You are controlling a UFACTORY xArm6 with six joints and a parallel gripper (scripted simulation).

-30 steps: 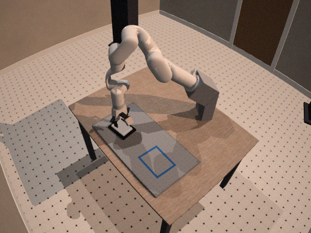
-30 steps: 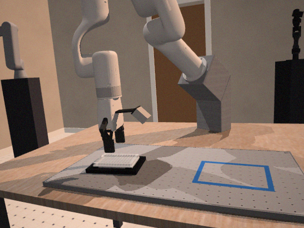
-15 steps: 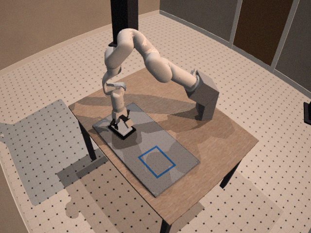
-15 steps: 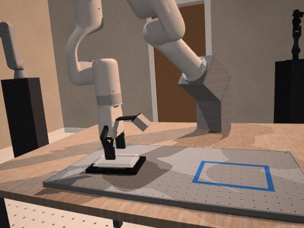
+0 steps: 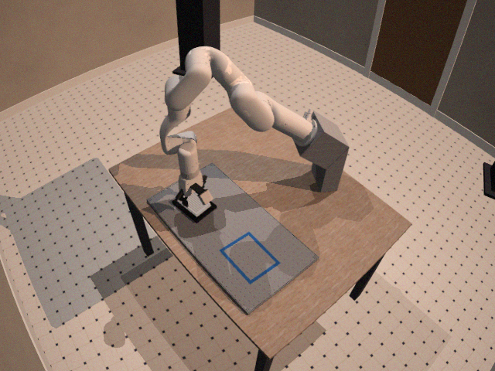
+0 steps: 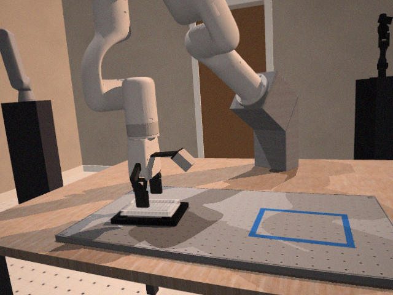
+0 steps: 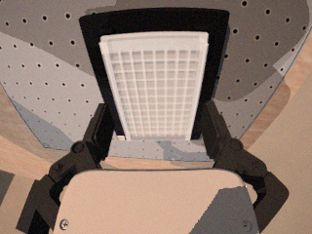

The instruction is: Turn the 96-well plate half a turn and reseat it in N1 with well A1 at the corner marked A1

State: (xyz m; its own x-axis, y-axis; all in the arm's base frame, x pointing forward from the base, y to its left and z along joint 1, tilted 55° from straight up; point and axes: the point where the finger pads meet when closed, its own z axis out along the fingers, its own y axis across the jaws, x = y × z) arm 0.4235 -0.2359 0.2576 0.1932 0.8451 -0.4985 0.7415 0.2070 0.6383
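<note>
The 96-well plate lies 30 mm below my hand. The rest, counted from my hand: black plate nest N1 (40 mm below).
</note>
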